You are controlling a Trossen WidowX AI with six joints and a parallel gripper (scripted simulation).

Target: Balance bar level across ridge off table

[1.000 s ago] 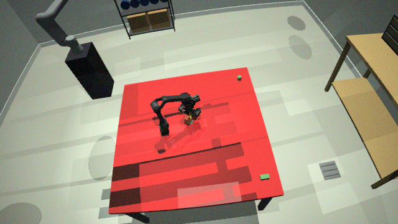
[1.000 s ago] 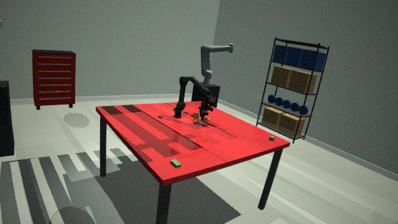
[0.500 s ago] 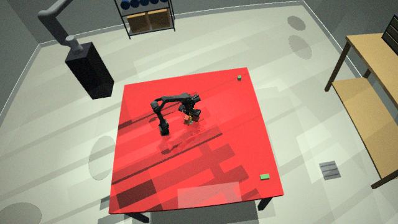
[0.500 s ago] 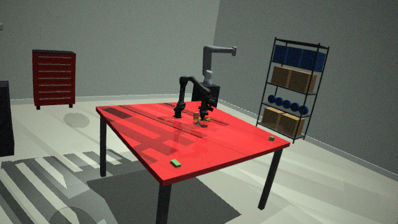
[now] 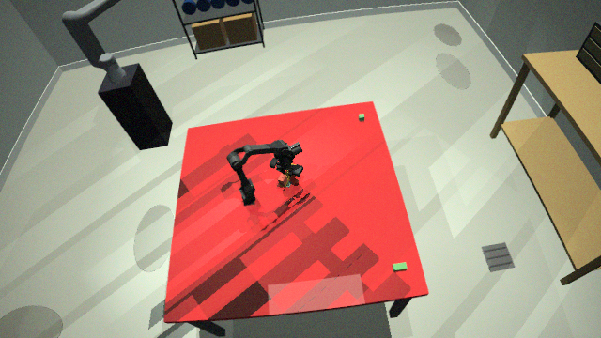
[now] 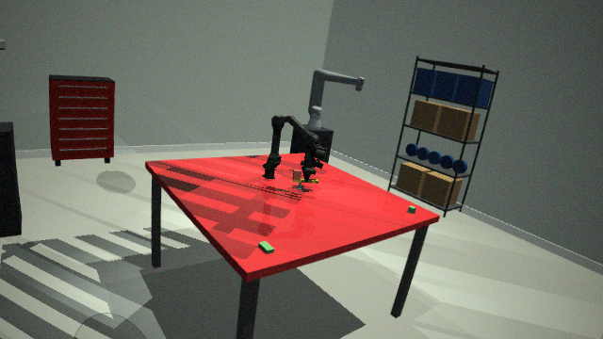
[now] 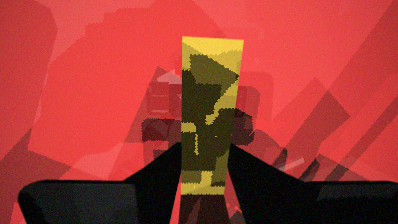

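Right now my gripper tip is 1 cm past the teal ridge piece, 2 cm to the left of it and 3 cm above it.
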